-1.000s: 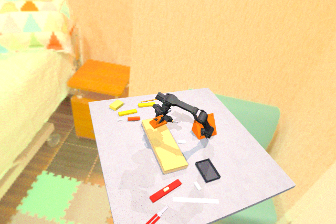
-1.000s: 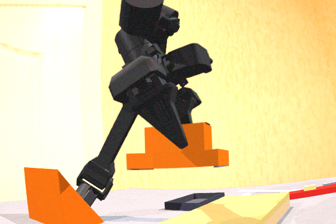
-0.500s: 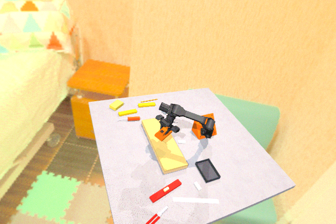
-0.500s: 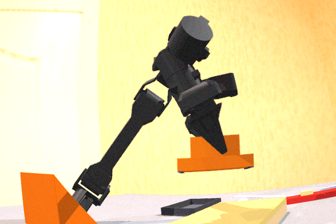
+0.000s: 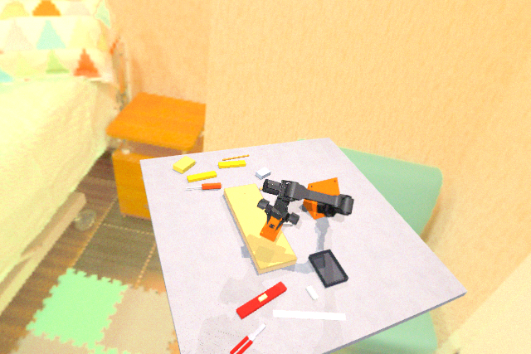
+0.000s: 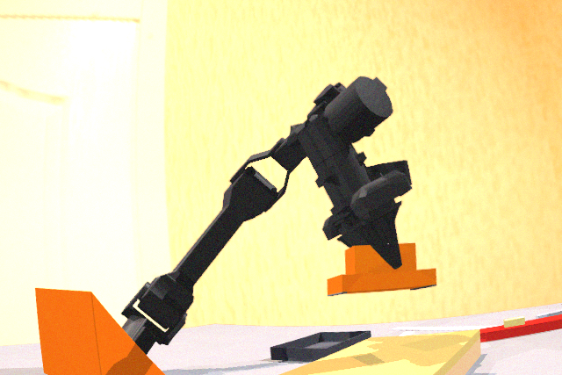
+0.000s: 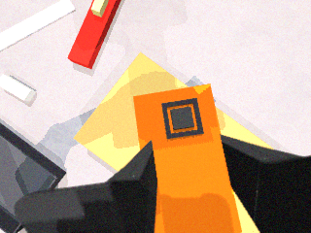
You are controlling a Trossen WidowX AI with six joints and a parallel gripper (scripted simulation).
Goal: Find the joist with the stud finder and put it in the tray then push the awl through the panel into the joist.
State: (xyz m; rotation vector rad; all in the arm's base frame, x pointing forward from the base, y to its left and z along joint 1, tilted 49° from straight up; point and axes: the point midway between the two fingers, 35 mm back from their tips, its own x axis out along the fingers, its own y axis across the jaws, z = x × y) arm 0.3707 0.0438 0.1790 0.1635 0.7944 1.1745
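The dark tray is 24 cm behind my gripper tip, 17 cm to the left of it and 14 cm below it. Round my gripper tip: awl (38 cm to the right, 16 cm behind, 14 cm below); orange stud finder (2 cm above); red level (25 cm to the left, 14 cm below, 10 cm ahead).
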